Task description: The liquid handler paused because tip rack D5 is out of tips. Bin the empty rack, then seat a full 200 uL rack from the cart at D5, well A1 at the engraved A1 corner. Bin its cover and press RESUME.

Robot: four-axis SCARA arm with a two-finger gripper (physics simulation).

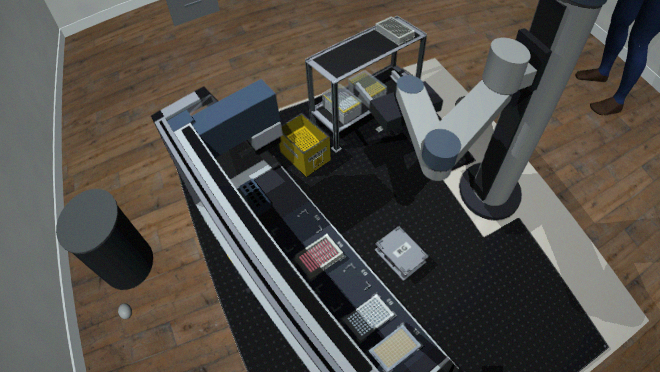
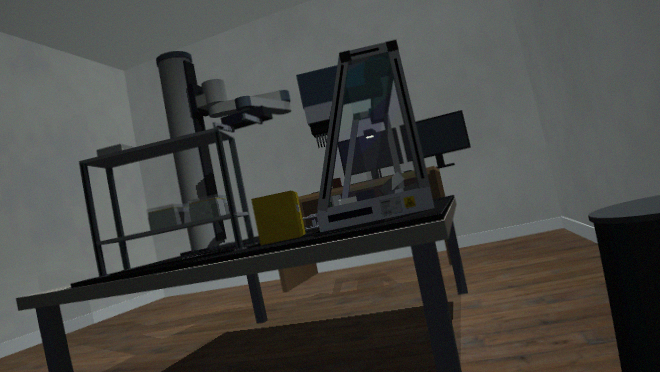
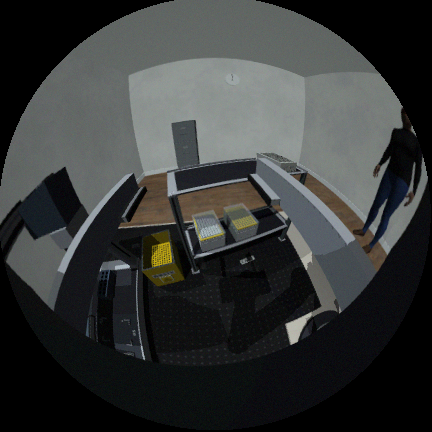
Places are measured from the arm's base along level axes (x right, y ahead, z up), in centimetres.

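Where they show: gripper, between the fingertips: (image 1: 375, 78) (image 2: 228, 120) (image 3: 194, 171); arm's base, origin of its link: (image 1: 490, 191).
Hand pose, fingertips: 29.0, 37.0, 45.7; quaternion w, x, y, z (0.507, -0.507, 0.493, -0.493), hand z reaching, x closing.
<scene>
Each offset is from my fingertips to the centre of the thing, as dx, dy, dz. "spot": to the spot under its first point.
My gripper (image 1: 377, 80) (image 2: 237, 122) (image 3: 194, 171) is open with nothing between its fingers. It hangs high near the cart (image 1: 335, 115) (image 2: 226, 175) (image 3: 182, 232). On the cart's lower shelf stand a pale rack with a yellow edge {+23.0, +0.1, -28.6} (image 1: 342, 104) (image 3: 208, 231) and a yellow-topped rack {+26.0, -12.6, -28.6} (image 1: 368, 86) (image 3: 241, 220), both apparently under clear covers. A grey-white rack {+28.9, -25.2, -7.8} (image 1: 395, 30) (image 3: 276, 162) stands on the top shelf. A yellow perforated rack {+15.7, +18.6, -38.3} (image 1: 304, 138) (image 3: 161, 254) lies inside the yellow bin {+16.1, +19.0, -37.6} (image 1: 306, 162) (image 2: 277, 220) (image 3: 165, 278). Slot D5 {spot: -13.2, +30.7, -38.6} (image 1: 306, 220) (image 3: 119, 327) shows corner marks and no rack. I cannot make out RESUME.
The handler's blue head (image 1: 235, 117) (image 2: 316, 90) hangs beside the bin. A pink rack {-27.5, +32.7, -37.0} (image 1: 321, 253), a white rack {-51.8, +27.8, -37.9} (image 1: 376, 311) and a cream rack {-64.0, +25.3, -37.9} (image 1: 395, 348) stand on the deck. A grey RG box {-36.2, +7.6, -41.6} (image 1: 401, 250) lies on the table. A person (image 3: 390, 175) stands right.
</scene>
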